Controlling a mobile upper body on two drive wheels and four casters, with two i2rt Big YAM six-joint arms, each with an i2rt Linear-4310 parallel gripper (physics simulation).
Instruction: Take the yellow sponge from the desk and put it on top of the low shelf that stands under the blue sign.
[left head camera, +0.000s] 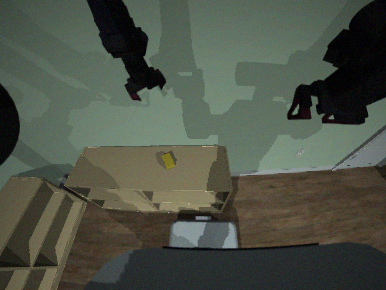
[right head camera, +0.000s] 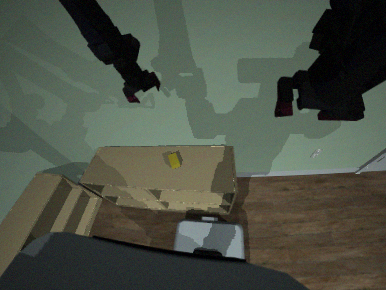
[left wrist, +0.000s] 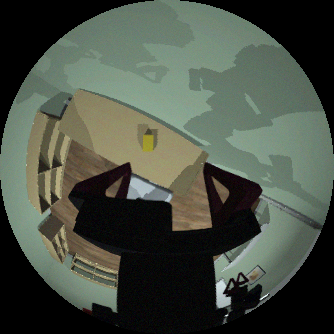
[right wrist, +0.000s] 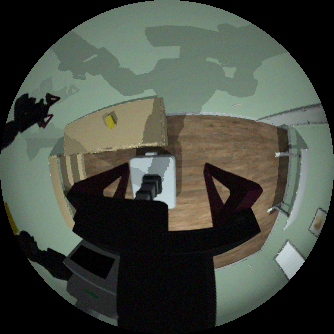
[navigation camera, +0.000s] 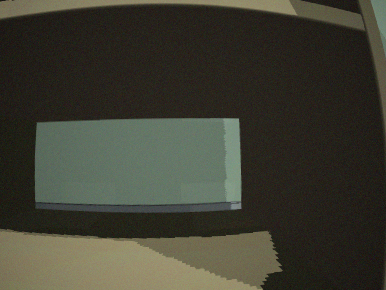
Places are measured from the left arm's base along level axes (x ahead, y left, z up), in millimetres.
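Pixels of known places: left gripper, fingertip midpoint: (left head camera: 150, 94) (right head camera: 148, 96) (left wrist: 166, 166) (right wrist: 55, 106); right gripper, fingertip midpoint: (left head camera: 305, 118) (right head camera: 297, 115) (left wrist: 235, 274) (right wrist: 166, 166).
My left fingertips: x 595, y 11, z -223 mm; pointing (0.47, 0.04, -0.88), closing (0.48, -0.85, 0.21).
Behind a point stands the place of what it marks.
The yellow sponge (left head camera: 168, 160) {x 625, y 28, z -755 mm} (right head camera: 174, 160) {x 623, y 26, z -755 mm} (left wrist: 148, 143) {x 633, y 29, z -755 mm} (right wrist: 110, 121) {x 624, y 17, z -755 mm} lies on top of the low tan shelf (left head camera: 120, 165) {x 600, y 404, z -800 mm} (right head camera: 130, 165) {x 591, y 393, z -800 mm} (left wrist: 105, 120) {x 638, y 368, z -800 mm} (right wrist: 87, 135) {x 561, y 325, z -799 mm}, near the middle of its length and toward the wall. My left gripper (left head camera: 149, 94) {x 595, y 11, z -223 mm} (right head camera: 146, 95) {x 595, y 11, z -223 mm} (left wrist: 166, 166) {x 595, y 11, z -223 mm} (right wrist: 55, 106) {x 595, y 11, z -223 mm} is open and empty, raised well clear of the sponge. My right gripper (left head camera: 316, 120) (right head camera: 311, 118) (right wrist: 166, 166) {x 343, y -446, z -137 mm} is open and empty, off to the right of the shelf. The blue sign and the desk do not show clearly in these views.
A second tan shelf unit (left head camera: 17, 195) {x 292, y 1197, z -800 mm} (right head camera: 30, 200) {x 189, y 1237, z -800 mm} stands at the left, close to the low shelf. My light grey base (left head camera: 180, 235) {x 196, y -50, z -1150 mm} (right wrist: 170, 200) {x -204, y -428, z -1150 mm} is close in front of the low shelf. A green wall rises behind. A white framed board (right wrist: 300, 185) {x -126, y -2694, z -690 mm} is at the right.
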